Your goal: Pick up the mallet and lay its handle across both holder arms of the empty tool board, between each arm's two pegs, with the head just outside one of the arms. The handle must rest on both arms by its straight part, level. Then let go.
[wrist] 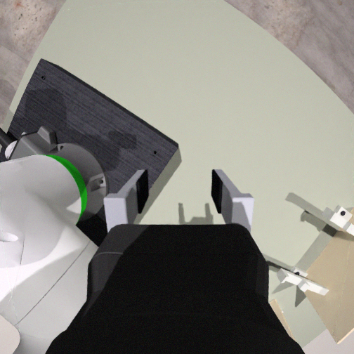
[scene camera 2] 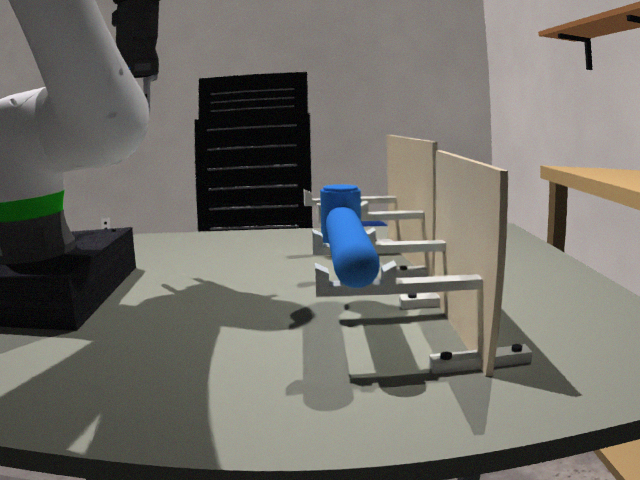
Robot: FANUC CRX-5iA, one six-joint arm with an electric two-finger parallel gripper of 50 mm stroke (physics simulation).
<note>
I see my gripper and a blue mallet.
My gripper shows as well in the wrist view.
</note>
